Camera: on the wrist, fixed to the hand. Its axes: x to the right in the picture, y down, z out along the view.
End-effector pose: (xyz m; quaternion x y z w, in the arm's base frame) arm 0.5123 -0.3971 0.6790 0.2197 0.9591 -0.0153 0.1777
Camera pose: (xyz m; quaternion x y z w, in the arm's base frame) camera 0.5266 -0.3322 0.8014 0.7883 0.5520 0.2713 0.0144
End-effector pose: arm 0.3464 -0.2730 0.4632 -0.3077 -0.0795 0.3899 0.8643
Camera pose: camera 0.3275 -0.3119 0.3308 -0.4447 0.2380 0.8054 0.3114
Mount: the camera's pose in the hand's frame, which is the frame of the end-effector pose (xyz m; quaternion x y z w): -0.0275 0.0707 -0.1168 -0.1317 0.1560 0.6833 0.7011
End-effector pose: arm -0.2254 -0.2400 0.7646 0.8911 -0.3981 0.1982 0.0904
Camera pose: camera -0.3276 -0.2314 0.8589 0.3099 -0.8999 0.2873 0.1074
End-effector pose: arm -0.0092 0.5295 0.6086 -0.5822 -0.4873 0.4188 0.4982
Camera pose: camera 0.1103 0.4803 0.5566 -0.8720 0.0787 0.4790 0.0625
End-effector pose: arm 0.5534 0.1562 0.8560 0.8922 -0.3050 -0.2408 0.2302
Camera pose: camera 0.5702 0.1550 0.9943 0.4243 -0.7558 0.0875 0.4910
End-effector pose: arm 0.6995 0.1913 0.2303 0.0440 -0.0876 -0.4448 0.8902
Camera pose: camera 0.7615 0.2558 0.1236 -0.0769 0.1060 0.2917 0.9475
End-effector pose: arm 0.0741 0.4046 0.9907 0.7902 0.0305 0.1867 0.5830
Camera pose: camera -0.0020 0.4811 1.0788 0.4689 -0.4522 0.6565 0.3804
